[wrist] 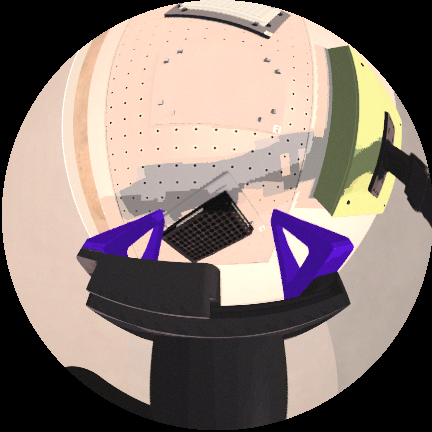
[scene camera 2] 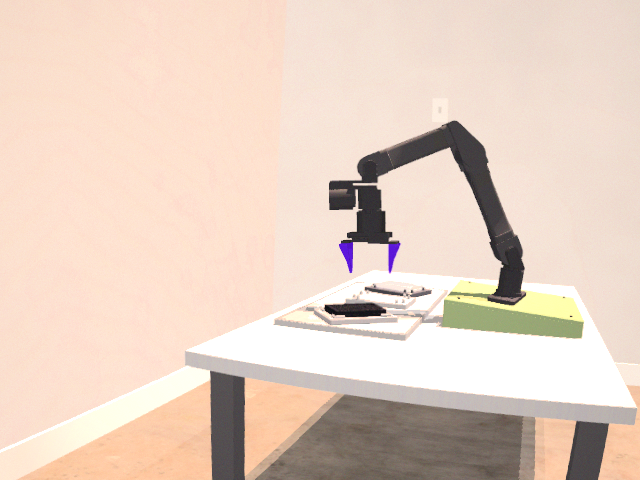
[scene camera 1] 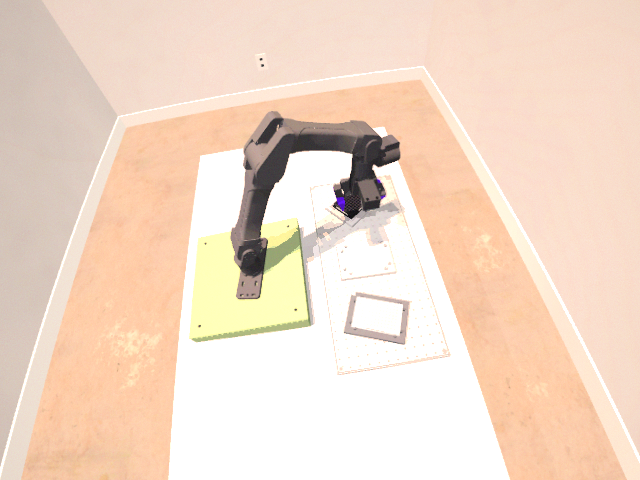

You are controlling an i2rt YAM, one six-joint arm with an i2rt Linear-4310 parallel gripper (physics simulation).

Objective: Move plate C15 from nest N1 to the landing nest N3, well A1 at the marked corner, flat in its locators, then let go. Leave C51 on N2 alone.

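Observation:
My gripper point(scene camera 1: 361, 197) point(scene camera 2: 370, 271) point(wrist: 217, 214) is open and empty, pointing down above the black plate, with a clear gap below its purple fingertips. The black well plate point(scene camera 1: 352, 205) point(scene camera 2: 355, 309) point(wrist: 210, 229) lies on a pale nest point(scene camera 2: 356, 321) point(wrist: 252, 207) turned at an angle to the board. The arm partly covers it in scene camera 1. A white plate point(scene camera 1: 378, 315) point(scene camera 2: 397, 285) point(wrist: 230, 9) lies on a dark grey nest point(scene camera 1: 374, 336) point(wrist: 217, 21). Between them is an empty pale nest point(scene camera 1: 367, 259) point(wrist: 215, 90) with small locators. The plate names and well A1 cannot be read.
The nests stand on a perforated board point(scene camera 1: 429, 335) point(scene camera 2: 341, 330) point(wrist: 125, 115) on the white table point(scene camera 1: 310, 413) point(scene camera 2: 465, 361). The arm stands on a yellow-green base block point(scene camera 1: 222, 289) point(scene camera 2: 511, 320) point(wrist: 370, 90) beside the board. The arm's shadow crosses the board.

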